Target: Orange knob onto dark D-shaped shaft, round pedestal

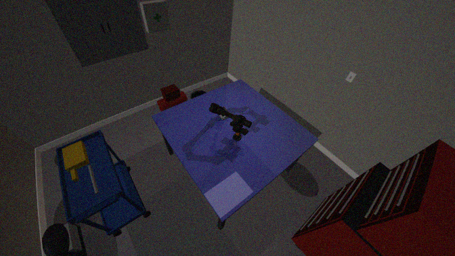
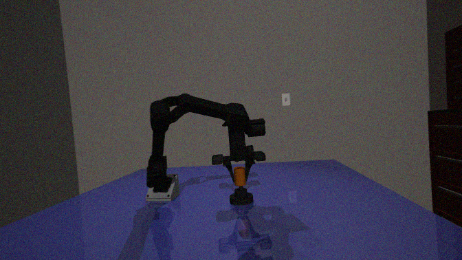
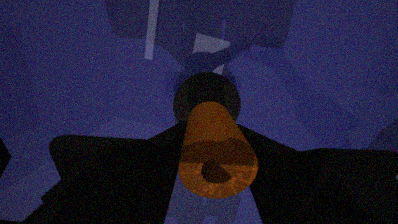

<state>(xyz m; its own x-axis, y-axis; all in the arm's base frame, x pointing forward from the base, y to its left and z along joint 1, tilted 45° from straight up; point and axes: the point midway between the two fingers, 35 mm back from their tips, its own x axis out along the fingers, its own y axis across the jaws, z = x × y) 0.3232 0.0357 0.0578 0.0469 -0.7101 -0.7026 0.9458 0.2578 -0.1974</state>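
Now: gripper tip 2 cm below the orange knob. Round my gripper tip: dark round pedestal: 4 cm below.
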